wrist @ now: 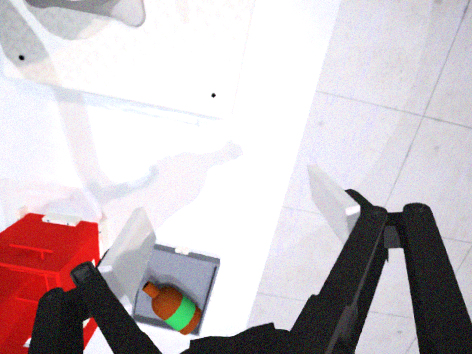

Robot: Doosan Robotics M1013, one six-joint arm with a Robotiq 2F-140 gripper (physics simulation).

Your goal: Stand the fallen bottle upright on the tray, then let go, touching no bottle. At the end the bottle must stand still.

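Frame: origin at the arm's base, x ahead, y left, z up, level; millimetres.
Seen in the pictures: gripper, fingertip midpoint: (228,203).
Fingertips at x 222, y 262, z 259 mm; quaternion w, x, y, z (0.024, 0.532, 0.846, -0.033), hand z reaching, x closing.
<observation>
Offsets run from my fingertips to a thing's top centre. "spot": to the spot under its first point.
A brown bottle {dx +465, dy -78, dz -287 mm} (167,302) with a green label lies on its side on the grey tray {spot: dx +367, dy -39, dz -361 mm} (192,266), near the bottom of the wrist view, its neck toward the upper left and its base toward the lower right. The tray has a raised dark rim. My gripper (228,203) is wide open with nothing between its pads. The bottle shows below and to the right of the left pad, apart from it in the view. How high the gripper stands above the tray cannot be told exactly.
A red crate {dx +442, dy -351, dz -191 mm} (65,237) stands left of the tray, partly behind the left finger. A pale plate (165,65) with small black dots lies at the upper left, with a grey shape at its top. The white surface ends at the right, beside the tiled floor (360,140).
</observation>
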